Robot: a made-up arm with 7 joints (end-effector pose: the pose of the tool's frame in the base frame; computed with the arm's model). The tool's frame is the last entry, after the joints. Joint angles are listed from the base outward.
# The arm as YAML. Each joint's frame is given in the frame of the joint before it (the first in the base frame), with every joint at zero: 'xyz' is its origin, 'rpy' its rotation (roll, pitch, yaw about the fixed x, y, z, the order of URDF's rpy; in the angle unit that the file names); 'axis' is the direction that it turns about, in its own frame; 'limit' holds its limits. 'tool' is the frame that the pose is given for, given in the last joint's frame.
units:
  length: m
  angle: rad
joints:
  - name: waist
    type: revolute
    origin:
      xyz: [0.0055, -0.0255, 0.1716]
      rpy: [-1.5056, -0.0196, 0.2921]
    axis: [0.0, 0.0, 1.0]
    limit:
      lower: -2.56
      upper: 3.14
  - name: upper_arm
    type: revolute
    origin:
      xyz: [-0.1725, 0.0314, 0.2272]
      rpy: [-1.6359, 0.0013, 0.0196]
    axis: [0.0, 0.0, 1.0]
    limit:
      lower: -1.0
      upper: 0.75
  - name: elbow
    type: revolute
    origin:
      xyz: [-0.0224, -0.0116, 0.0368]
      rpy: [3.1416, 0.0, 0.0]
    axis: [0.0, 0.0, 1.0]
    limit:
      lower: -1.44
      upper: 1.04
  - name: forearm
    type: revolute
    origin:
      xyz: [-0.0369, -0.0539, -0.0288]
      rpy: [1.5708, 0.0, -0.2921]
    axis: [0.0, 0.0, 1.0]
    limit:
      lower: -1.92
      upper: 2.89
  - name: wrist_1
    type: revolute
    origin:
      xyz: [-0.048, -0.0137, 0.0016]
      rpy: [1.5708, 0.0, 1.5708]
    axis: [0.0, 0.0, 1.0]
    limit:
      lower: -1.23
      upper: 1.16
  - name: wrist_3
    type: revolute
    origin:
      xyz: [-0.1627, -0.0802, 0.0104]
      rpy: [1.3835, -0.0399, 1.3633]
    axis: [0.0, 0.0, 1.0]
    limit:
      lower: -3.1
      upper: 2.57
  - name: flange
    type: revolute
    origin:
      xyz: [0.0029, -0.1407, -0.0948]
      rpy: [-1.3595, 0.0, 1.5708]
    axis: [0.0, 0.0, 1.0]
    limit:
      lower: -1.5
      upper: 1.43
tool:
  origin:
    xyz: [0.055, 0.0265, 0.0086]
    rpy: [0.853, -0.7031, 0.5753]
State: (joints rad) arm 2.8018 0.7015 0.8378 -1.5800 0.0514 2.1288 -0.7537
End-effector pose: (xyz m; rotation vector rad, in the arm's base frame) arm 0.3190 0.2946 0.4218 1.6325 1.3918 -1.7222
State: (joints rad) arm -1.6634 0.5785 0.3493 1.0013 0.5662 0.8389 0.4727
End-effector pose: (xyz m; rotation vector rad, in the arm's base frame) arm 0.2801 0.2994 0.1674 -1.5068 -1.4918 0.2990
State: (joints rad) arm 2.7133 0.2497 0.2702 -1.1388 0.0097 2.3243 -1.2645
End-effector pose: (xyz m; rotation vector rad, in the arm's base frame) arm 0.2170 0.2547 0.5541 1.3761 1.3615 -1.2272
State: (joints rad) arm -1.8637 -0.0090 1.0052 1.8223 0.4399 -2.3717 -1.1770
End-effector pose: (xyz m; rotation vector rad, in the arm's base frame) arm -0.0227 0.4510 0.0340 1.8306 -1.7009 -0.2681
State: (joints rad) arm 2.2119 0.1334 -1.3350 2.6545 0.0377 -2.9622 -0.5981
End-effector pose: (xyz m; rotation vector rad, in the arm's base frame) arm 0.1867 0.1985 0.2416 -0.4942 -1.2791 -0.8472
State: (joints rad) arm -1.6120 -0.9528 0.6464 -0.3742 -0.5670 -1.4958 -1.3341
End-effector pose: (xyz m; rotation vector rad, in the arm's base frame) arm 0.3327 0.0915 -0.0157 1.3298 2.4460 1.1989
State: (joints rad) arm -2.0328 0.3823 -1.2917 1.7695 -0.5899 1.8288 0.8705
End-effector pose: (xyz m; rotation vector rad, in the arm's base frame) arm 0.2583 0.2600 -0.2412 0.4226 0.1435 0.0283
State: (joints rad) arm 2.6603 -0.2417 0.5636 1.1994 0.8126 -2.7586 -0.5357
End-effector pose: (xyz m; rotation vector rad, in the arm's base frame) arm -0.0212 0.4172 0.4178 -1.4316 2.3608 -0.8830
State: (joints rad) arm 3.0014 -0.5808 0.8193 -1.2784 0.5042 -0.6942 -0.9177
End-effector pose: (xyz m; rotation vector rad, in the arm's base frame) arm 0.3694 0.1972 0.2619 -0.9610 -1.8066 -1.2124
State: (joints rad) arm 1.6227 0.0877 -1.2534 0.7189 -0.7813 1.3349 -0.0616
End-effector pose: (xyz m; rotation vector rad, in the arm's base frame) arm -0.2995 0.0673 0.6497 -0.6404 2.7952 0.6828
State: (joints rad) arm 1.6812 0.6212 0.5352 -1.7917 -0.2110 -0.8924 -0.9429
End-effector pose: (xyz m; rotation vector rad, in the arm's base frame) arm 0.0008 0.3277 0.5995 0.5031 -2.5201 -1.3098
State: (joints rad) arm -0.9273 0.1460 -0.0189 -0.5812 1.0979 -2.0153 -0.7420
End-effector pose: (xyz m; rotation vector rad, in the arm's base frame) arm -0.1166 0.4279 0.0312 0.4029 0.7384 -0.8617
